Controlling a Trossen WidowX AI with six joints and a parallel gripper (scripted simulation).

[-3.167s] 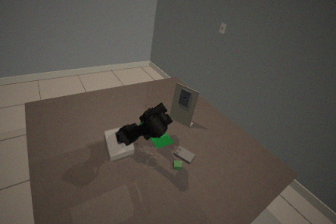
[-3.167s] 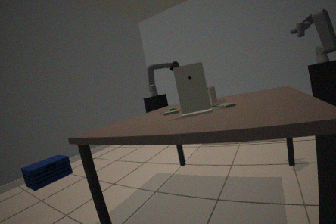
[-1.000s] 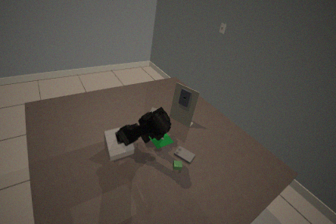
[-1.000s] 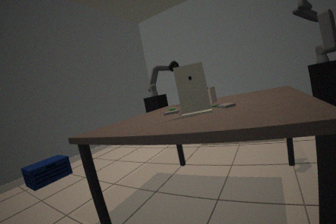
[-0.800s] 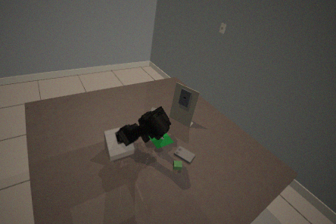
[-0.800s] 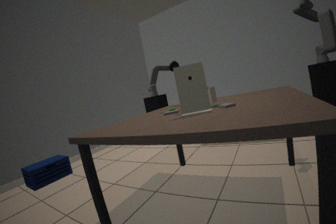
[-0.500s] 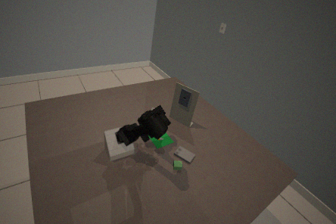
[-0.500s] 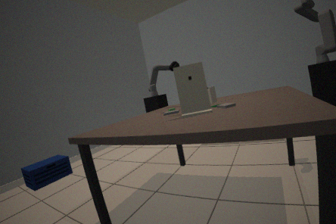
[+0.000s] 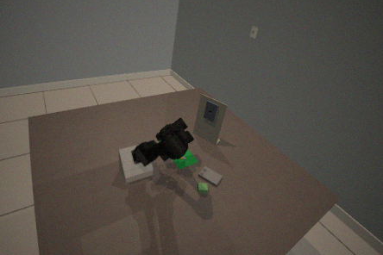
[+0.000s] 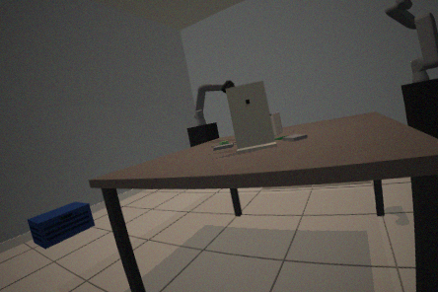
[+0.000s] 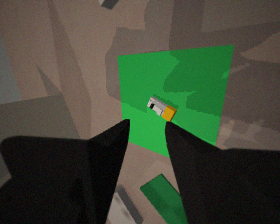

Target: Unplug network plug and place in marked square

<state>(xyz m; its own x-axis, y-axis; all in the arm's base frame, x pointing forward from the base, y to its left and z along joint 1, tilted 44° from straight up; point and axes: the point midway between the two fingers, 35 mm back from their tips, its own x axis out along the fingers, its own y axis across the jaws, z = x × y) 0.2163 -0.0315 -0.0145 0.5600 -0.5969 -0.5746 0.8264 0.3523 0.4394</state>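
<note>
Right now my gripper tip is 3 cm above the network plug, 1 cm to the left of it and 1 cm short of it. Also, from my gripper tip: green marked square 4 cm below, 1 cm ahead; grey panel 22 cm ahead, 9 cm to the left, 9 cm above; green cube 22 cm to the right, 3 cm below, 1 cm behind.
</note>
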